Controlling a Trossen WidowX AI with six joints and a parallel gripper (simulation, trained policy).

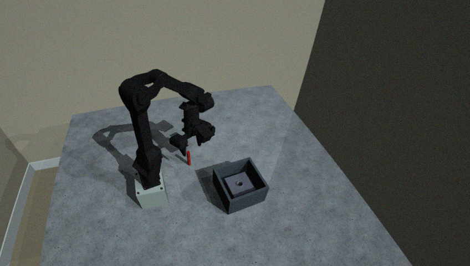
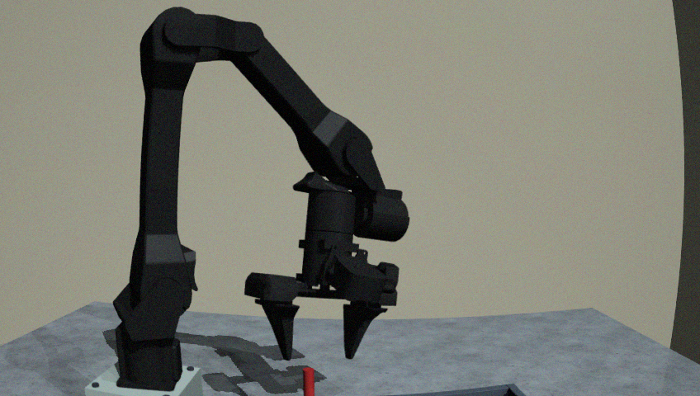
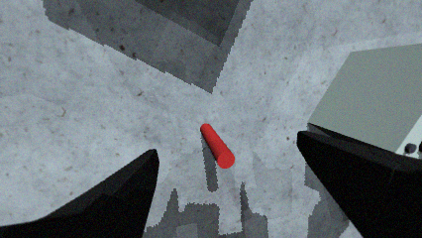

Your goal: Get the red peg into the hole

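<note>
Now: gripper tip 6 cm above the red peg, 2 cm to the right of it and 1 cm past it. Round my gripper tip: dark grey box (20 cm to the right, 11 cm ahead, 7 cm below); then grey plate (20 cm to the right, 11 cm ahead, 5 cm below).
</note>
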